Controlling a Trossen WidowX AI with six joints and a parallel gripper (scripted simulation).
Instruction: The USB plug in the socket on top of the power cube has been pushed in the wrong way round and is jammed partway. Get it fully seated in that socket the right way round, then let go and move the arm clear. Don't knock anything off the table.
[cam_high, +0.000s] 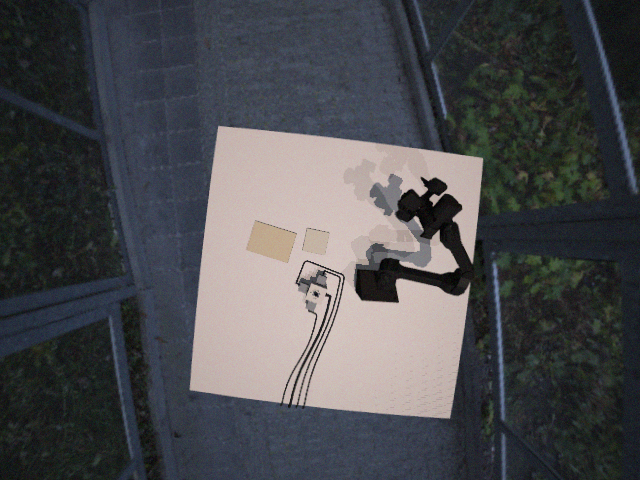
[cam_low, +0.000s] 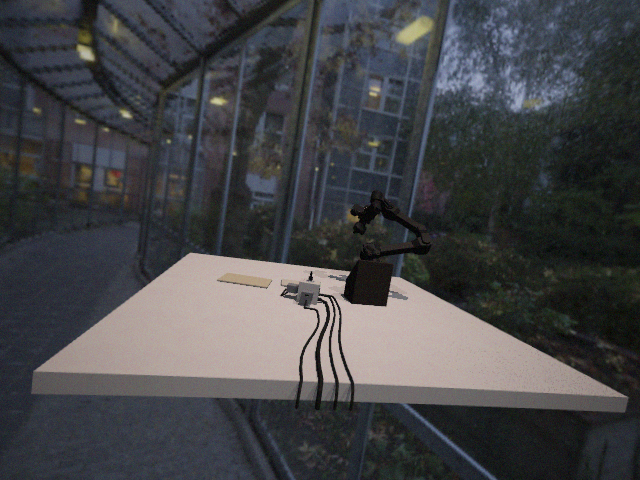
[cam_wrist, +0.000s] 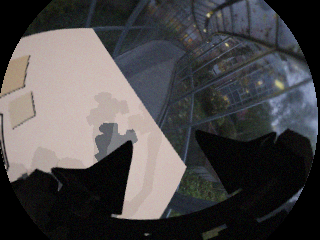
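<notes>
Right now my gripper tip is 500 mm to the right of the USB plug, 250 mm short of it and 190 mm above it. Round my gripper tip: flat tan card: 510 mm ahead, 320 mm to the left, 280 mm below.
</notes>
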